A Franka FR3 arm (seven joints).
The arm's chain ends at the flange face. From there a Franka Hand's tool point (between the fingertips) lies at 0.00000 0.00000 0.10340 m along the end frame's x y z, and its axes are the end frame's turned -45 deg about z.
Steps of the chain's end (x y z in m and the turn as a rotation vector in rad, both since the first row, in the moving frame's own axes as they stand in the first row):
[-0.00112, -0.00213, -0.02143, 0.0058, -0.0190, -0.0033]
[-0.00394, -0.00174, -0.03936, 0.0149, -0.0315, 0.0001]
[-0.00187, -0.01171, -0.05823, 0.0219, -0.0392, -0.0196]
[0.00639, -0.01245, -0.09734, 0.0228, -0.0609, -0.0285]
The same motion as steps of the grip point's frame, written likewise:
[-0.00025, -0.00411, -0.02145, 0.0175, -0.0093, -0.0033]
[-0.00277, -0.00741, -0.03942, 0.0328, -0.0117, 0.0001]
[0.00565, -0.01406, -0.05833, 0.0432, -0.0122, -0.0196]
[0.01045, -0.01036, -0.09756, 0.0592, -0.0269, -0.0285]

